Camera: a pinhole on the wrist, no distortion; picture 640 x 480 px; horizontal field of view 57.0 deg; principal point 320.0 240.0 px. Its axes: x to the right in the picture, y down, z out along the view. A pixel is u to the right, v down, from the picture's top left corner.
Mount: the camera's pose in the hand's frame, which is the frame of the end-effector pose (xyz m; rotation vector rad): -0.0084 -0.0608 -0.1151 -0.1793 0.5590 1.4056
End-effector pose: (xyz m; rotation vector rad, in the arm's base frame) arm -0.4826 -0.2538 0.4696 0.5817 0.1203 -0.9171
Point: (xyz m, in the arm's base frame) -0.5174 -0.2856 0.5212
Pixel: 150 418
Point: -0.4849 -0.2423 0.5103
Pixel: 333 461
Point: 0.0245 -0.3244 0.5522
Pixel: outside the picture
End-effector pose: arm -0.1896 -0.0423 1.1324 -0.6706 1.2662 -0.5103
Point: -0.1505 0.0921 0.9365
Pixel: outside the picture
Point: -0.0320 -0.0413 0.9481
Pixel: 434 93
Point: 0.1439 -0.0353 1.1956
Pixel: 36 325
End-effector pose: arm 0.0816 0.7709 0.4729 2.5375 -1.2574 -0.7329
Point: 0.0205 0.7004 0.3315
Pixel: 235 225
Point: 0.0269 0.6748 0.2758
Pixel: 198 167
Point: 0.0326 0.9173 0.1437
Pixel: outside the picture
